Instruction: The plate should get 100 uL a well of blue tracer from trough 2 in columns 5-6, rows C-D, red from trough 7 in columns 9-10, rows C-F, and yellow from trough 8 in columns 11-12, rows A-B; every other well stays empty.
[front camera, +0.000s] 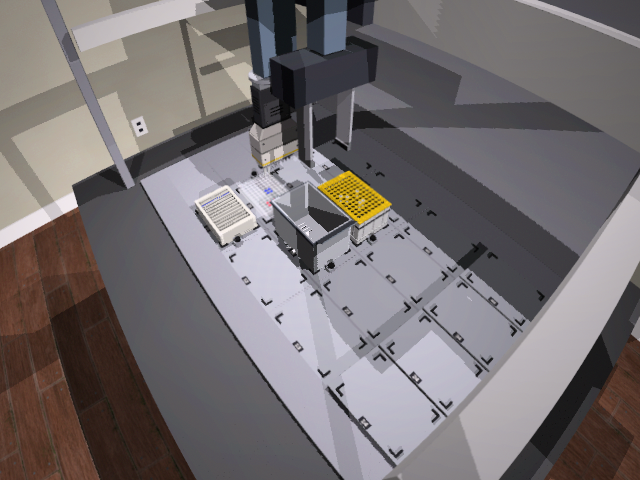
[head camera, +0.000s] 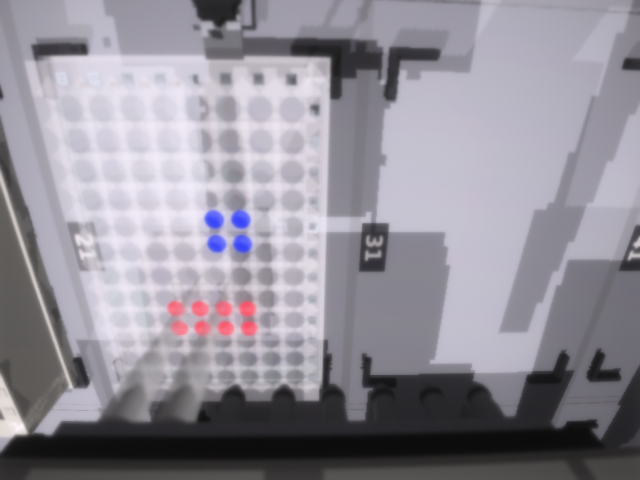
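The clear plate (front camera: 249, 190) (head camera: 324, 268) lies under the pipetting head (front camera: 273, 144). In the head view, four blue wells (head camera: 241, 219) fill columns 5-6, rows C-D, and red wells (head camera: 223, 308) fill columns 9-10, rows C-F. Wells of columns 11-12, rows A-B (head camera: 294, 358), show no yellow. Two translucent tips (head camera: 131, 400) hang from the head's leftmost channels, over the plate's lower left; their contents cannot be told. The beige trough rack (front camera: 225, 214) shows a blue line near its far end; red and yellow cannot be made out. The parked gripper (front camera: 327, 155) is open and empty.
A grey open bin (front camera: 330, 250) with loose white tips stands between the trough rack and the yellow tip rack (front camera: 379, 209). The yellow rack shows a few whitish tips among dark holes. Black corner brackets mark the deck positions.
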